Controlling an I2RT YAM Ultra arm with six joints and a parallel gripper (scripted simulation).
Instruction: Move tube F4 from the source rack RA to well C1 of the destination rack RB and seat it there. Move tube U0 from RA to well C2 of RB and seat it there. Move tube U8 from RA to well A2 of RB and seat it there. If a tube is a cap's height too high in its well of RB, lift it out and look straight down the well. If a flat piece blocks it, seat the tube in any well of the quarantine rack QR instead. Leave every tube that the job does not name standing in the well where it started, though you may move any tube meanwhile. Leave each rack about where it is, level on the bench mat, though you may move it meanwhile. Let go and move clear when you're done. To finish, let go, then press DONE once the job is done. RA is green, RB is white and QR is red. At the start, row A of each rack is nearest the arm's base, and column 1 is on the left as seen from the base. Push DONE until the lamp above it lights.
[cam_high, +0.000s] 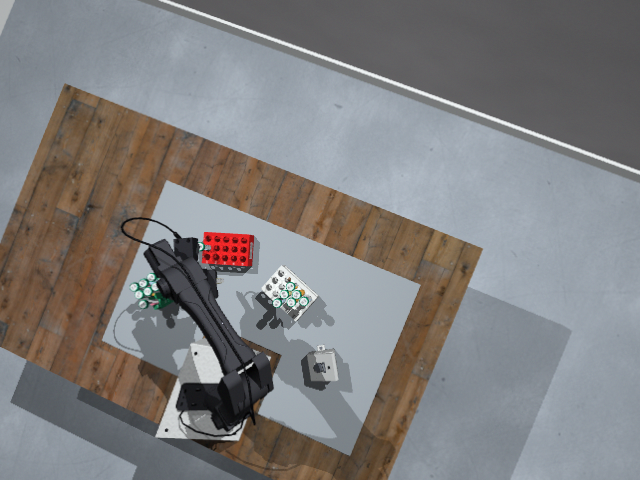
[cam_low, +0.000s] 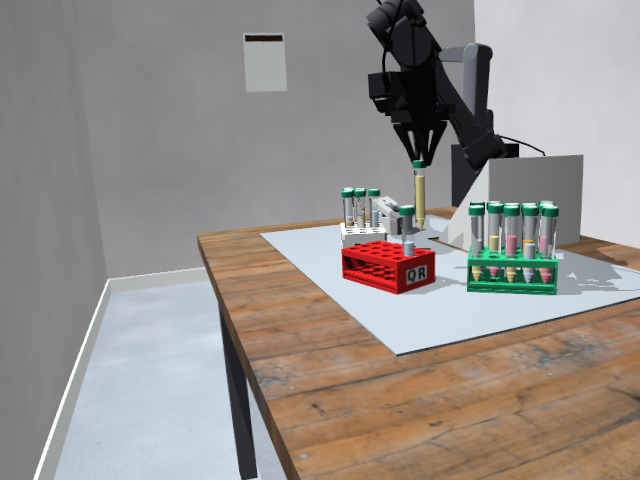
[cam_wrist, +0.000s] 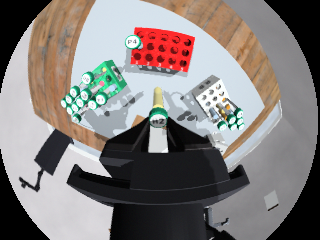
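Now: hand 6 cm above the tube with yellow filling and 1 cm short of it. From my hand the other things lie so: red rack QR: 16 cm below, 9 cm ahead, 3 cm to the left; tube: 12 cm below, 8 cm ahead, 7 cm to the left; white rack RB: 17 cm to the right, 16 cm below, 2 cm ahead.
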